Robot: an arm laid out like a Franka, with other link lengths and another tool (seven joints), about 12 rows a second.
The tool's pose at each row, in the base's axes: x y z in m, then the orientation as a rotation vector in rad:
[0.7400 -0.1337 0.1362 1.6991 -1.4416 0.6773]
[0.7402 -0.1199 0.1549 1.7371 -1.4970 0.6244]
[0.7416 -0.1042 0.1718 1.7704 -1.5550 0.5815]
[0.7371 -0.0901 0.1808 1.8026 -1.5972 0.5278]
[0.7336 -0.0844 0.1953 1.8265 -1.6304 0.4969]
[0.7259 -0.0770 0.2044 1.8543 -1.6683 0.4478]
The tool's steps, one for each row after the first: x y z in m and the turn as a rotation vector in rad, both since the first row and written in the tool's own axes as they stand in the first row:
[0.0075 0.0035 -0.0217 0.0008 -0.0731 0.0054]
[0.0128 0.0053 -0.0441 0.0060 -0.1412 0.0180]
[0.0114 0.0111 -0.0604 0.0039 -0.2042 0.0173]
[0.0192 0.0176 -0.0727 0.0084 -0.2482 0.0214]
[0.0209 0.0268 -0.0831 0.0073 -0.3047 0.0216]

